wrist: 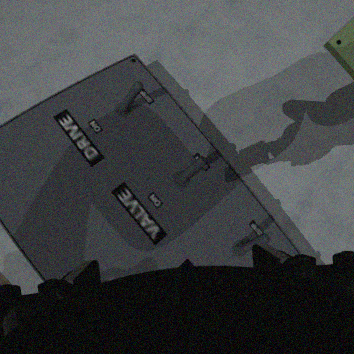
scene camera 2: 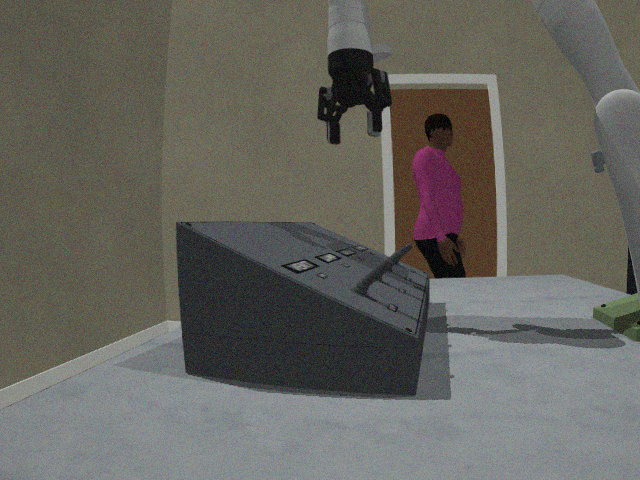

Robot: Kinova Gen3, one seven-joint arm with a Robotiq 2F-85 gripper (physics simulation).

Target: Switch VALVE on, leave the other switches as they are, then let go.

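Places are measured from the arm's base along level axes (x right, y ahead, z up), in centimetres.
Pixels of known places: gripper, fingertip midpoint: (scene camera 2: 353, 140).
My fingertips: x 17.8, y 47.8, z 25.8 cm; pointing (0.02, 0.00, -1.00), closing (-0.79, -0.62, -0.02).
Behind a point stands the place of what it marks.
The dark grey switch console (scene camera 2: 299, 330) {x -7.9, y 56.4, z 2.1 cm} (wrist: 30, 165) {x 35.7, y 50.9, z 10.5 cm} stands on the table, its sloped panel facing up. In the wrist view, the VALVE nameplate (wrist: 139, 213) {x 22.1, y 48.8, z 7.8 cm} has a small ON mark (wrist: 155, 200) {x 21.4, y 46.5, z 6.7 cm} beside it. The VALVE lever (wrist: 186, 174) {x 19.9, y 41.8, z 6.8 cm} lies on the lower-edge side, by a small mark (wrist: 201, 161) {x 19.3, y 39.7, z 8.6 cm} too blurred to read. The DRIVE nameplate (wrist: 78, 137) {x 33.5, y 45.2, z 7.8 cm} and DRIVE lever (wrist: 131, 100) {x 30.7, y 37.7, z 6.9 cm} are farther up; another lever (wrist: 245, 243) {x 9.0, y 45.1, z 6.5 cm} is near the fingers. My gripper (scene camera 2: 354, 135) {x 17.8, y 47.8, z 25.8 cm} (wrist: 176, 270) {x 17.8, y 47.8, z 25.8 cm} is open and empty, high above the console, touching nothing.
The near-end lever (scene camera 2: 385, 269) {x -4.0, y 47.2, z 7.4 cm} sticks up from the panel in the scene view. The green robot base (scene camera 2: 617, 312) {x 4.2, y 7.1, z -2.1 cm} (wrist: 344, 47) {x 7.7, y 6.0, z -2.0 cm} is off the console's low edge. A person in pink (scene camera 2: 438, 193) stands before the brown door (scene camera 2: 478, 180). Arm shadows cross the panel.
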